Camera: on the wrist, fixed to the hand. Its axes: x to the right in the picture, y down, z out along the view.
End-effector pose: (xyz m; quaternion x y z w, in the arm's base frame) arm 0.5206 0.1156 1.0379 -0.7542 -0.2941 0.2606 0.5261
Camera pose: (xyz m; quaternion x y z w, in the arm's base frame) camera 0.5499 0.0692 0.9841 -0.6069 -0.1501 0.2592 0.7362
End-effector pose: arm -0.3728 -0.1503 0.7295 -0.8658 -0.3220 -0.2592 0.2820
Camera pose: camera -0.3392 -0.2193 0.7258 -0.7285 -0.3421 -0.2440 0.5410
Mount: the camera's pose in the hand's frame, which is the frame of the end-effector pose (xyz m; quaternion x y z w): -0.0086 0.0686 -0.0336 0.2731 0.1002 0.0098 0.9567
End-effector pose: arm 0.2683 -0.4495 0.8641 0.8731 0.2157 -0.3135 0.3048
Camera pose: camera 0.3151 -0.4781 0.9179 0.9521 0.1427 -0.2684 0.0346
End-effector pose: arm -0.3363 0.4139 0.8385 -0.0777 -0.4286 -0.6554 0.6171
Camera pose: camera -0.2599 0.4070 0.8442 0.1557 -0.5264 -0.5117 0.6609
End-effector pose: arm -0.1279 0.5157 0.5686 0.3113 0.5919 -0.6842 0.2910
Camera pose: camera -0.0671 0.5403 0.5285 0.4516 0.4055 -0.7822 0.1408
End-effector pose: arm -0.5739 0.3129 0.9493 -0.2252 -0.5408 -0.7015 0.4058
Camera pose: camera -0.5091 0.2782 0.9718 -0.0396 -0.6661 -0.5420 0.5108
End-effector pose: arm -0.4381 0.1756 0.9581 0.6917 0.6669 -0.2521 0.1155
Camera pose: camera -0.3641 0.1791 0.9788 -0.7251 -0.5739 0.3529 0.1428
